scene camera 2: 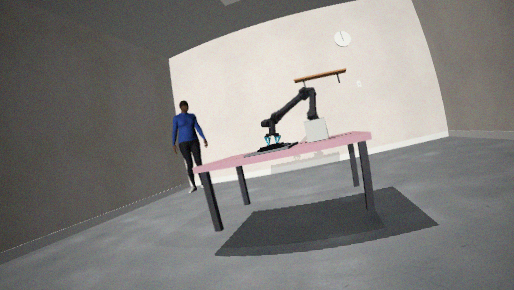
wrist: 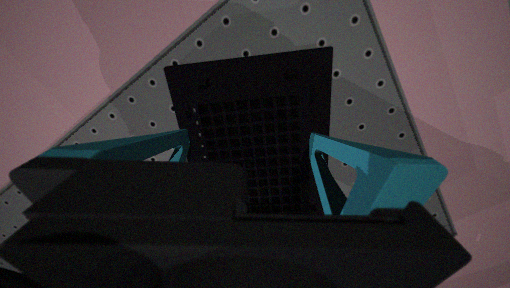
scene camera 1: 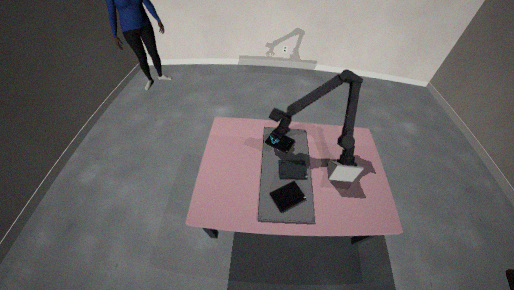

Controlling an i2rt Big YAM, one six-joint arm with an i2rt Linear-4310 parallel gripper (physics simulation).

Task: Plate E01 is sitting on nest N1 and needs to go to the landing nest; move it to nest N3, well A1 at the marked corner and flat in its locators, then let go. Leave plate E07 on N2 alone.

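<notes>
My gripper (scene camera 1: 274,140) (scene camera 2: 273,141) (wrist: 249,138) is open, its teal fingers pointing down at the far end of the grey board. A dark plate with a grid of wells (wrist: 252,120) lies below and between the fingers, on or over a black nest (scene camera 1: 285,145). No gripping contact shows; its near end is hidden by the gripper body. A dark grey flat piece (scene camera 1: 292,169) lies mid-board, and a black one (scene camera 1: 288,196), turned at an angle, lies at the near end. The labels E01, E07, N1, N2 and N3 are not readable, so I cannot tell which nest is which.
The perforated grey board (scene camera 1: 270,215) (wrist: 300,27) lies on the pink table (scene camera 1: 225,200) (scene camera 2: 345,138). A pale slanted panel (scene camera 1: 346,173) (scene camera 2: 316,129) stands by the arm's base. A person in blue (scene camera 1: 132,17) (scene camera 2: 186,127) stands beyond the table.
</notes>
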